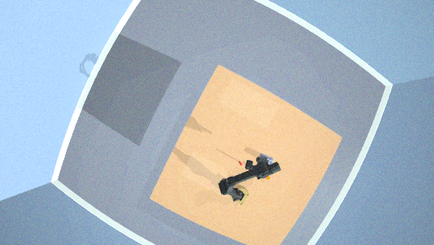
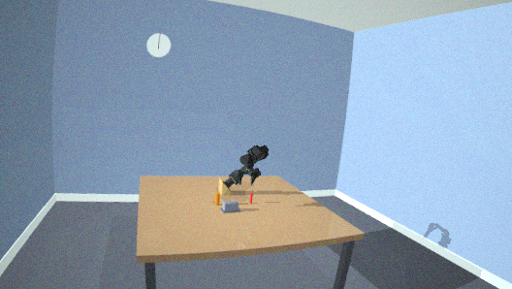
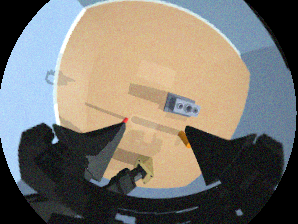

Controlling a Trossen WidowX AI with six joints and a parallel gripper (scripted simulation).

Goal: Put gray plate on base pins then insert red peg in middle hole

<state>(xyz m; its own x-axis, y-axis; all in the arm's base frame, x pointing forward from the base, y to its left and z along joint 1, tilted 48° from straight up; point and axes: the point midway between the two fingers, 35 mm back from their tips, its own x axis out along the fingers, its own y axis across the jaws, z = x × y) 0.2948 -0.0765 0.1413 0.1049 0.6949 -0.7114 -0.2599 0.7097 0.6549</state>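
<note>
Right now my gripper tip is 7 cm past the red peg, 8 cm to the right of it and 12 cm above it. Round my gripper tip: gray block 4 cm ahead, 11 cm to the right, 11 cm below; small orange piece 7 cm behind, 17 cm to the right, 12 cm below.
</note>
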